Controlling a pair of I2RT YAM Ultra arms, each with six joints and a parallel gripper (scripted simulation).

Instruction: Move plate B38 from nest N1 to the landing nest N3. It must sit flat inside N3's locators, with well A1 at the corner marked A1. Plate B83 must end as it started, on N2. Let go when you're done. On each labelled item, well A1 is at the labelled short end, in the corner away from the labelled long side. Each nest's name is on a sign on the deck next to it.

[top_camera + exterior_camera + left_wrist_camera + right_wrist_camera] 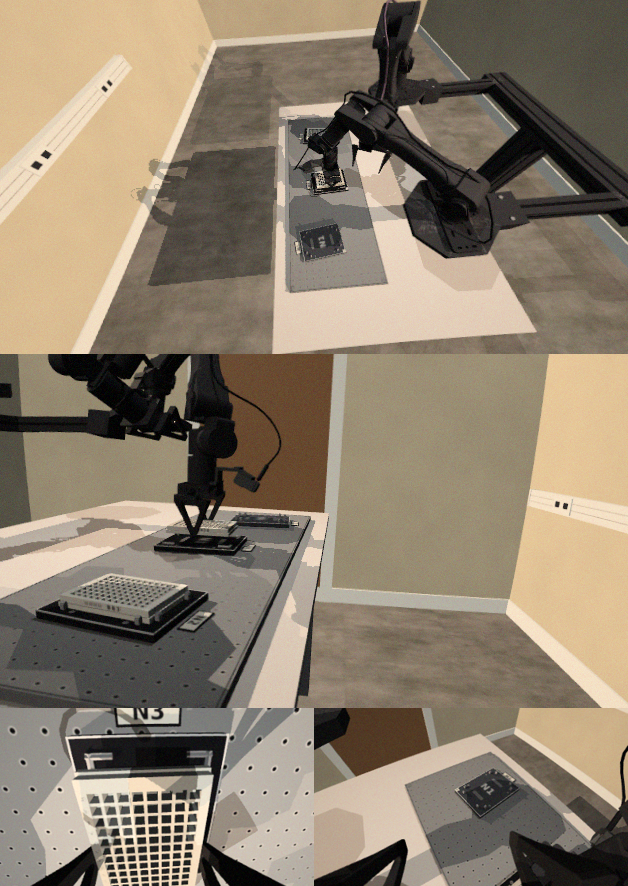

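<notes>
The grey perforated deck lies 1 cm ahead of my left hand, 2 cm to the right of it and 4 cm below it. The rest, counted from my left hand: plate (5 cm ahead, 31 cm to the right, 2 cm below).
</notes>
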